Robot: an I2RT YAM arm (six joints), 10 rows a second.
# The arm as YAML. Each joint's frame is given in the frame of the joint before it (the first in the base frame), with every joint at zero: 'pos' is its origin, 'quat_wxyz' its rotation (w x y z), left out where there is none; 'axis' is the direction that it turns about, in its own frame. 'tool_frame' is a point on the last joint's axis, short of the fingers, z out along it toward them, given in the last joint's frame.
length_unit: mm
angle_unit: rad
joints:
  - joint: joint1
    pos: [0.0, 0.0, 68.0]
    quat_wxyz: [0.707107, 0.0, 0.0, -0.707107]
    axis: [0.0, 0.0, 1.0]
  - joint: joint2
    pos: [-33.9, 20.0, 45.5]
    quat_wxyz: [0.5, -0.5, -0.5, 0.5]
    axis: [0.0, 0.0, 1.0]
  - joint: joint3
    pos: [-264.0, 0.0, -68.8]
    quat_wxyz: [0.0, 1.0, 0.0, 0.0]
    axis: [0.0, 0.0, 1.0]
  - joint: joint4
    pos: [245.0, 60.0, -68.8]
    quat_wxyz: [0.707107, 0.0, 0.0, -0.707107]
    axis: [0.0, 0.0, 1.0]
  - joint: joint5
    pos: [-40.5, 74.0, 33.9]
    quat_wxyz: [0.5, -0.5, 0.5, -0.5]
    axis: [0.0, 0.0, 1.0]
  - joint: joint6
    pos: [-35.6, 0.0, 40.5]
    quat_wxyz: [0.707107, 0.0, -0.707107, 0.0]
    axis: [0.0, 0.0, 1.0]
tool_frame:
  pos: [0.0, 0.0, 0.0]
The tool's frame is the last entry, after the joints.
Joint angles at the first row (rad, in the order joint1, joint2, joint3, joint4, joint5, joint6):
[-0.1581 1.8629 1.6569 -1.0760 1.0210 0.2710]
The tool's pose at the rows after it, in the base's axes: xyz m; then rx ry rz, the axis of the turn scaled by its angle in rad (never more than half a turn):
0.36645 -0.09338 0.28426 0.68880 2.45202 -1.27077
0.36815 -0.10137 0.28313 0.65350 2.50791 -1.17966
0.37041 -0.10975 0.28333 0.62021 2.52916 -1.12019
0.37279 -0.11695 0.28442 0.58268 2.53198 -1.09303
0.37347 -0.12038 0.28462 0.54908 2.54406 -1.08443
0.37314 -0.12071 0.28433 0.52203 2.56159 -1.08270
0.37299 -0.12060 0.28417 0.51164 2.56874 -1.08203
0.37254 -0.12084 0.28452 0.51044 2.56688 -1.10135
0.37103 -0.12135 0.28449 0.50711 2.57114 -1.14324
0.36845 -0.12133 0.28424 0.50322 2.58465 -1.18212
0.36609 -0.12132 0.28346 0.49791 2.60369 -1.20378
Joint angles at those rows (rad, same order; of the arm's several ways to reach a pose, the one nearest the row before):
[-0.1738 1.8629 1.6569 -1.0557 0.9337 0.2172]
[-0.1986 1.8629 1.6569 -1.0218 0.8505 0.1547]
[-0.2222 1.8630 1.6570 -0.9775 0.7952 0.0944]
[-0.2409 1.8629 1.6569 -0.9321 0.7643 0.0353]
[-0.2500 1.8633 1.6569 -0.9157 0.7483 -0.0036]
[-0.2516 1.8633 1.6569 -0.9188 0.7406 -0.0250]
[-0.2516 1.8633 1.6570 -0.9211 0.7380 -0.0322]
[-0.2516 1.8629 1.6570 -0.9230 0.7513 -0.0357]
[-0.2520 1.8633 1.6570 -0.9352 0.7792 -0.0410]
[-0.2520 1.8629 1.6569 -0.9592 0.8040 -0.0418]
[-0.2527 1.8633 1.6570 -0.9836 0.8158 -0.0410]

